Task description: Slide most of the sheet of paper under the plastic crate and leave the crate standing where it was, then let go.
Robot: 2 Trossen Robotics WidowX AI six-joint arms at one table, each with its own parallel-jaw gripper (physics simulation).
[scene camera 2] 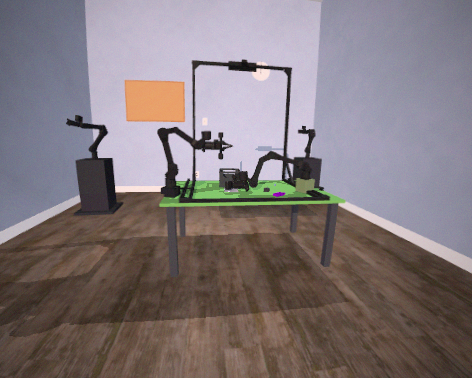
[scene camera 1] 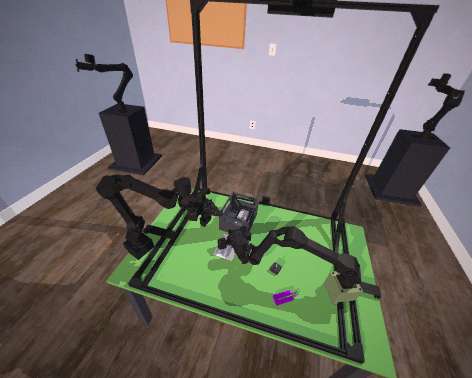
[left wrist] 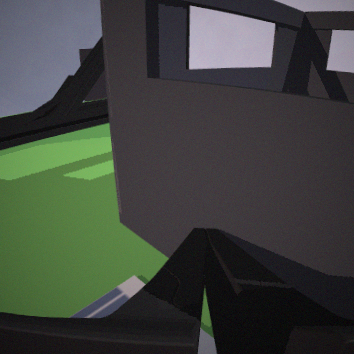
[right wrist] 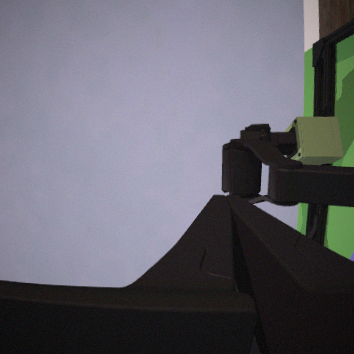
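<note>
The dark grey plastic crate (scene camera 1: 231, 220) (scene camera 2: 227, 178) stands upright near the table's far edge; its wall (left wrist: 225, 160) fills much of the left wrist view. The white, blue-striped paper (scene camera 1: 223, 254) (scene camera 2: 230, 190) lies partly hidden by the left gripper; one corner of the paper (left wrist: 132, 285) shows in the left wrist view. Whether any paper is under the crate is hidden. My left gripper (left wrist: 203, 238) is shut and empty, low and close before the crate wall; whether it touches is unclear. My right gripper (scene camera 1: 218, 214) (scene camera 2: 231, 146) (right wrist: 223, 206) is shut and empty, raised left of the crate.
A small dark block (scene camera 1: 275, 268) (scene camera 2: 266, 190) and a purple object (scene camera 1: 283, 298) (scene camera 2: 279, 194) lie on the green table, right of the paper. A yellow-green box (scene camera 1: 342, 290) (scene camera 2: 304, 185) (right wrist: 320, 140) is at the left arm's base. Black rails (scene camera 1: 240, 320) run along the table edges.
</note>
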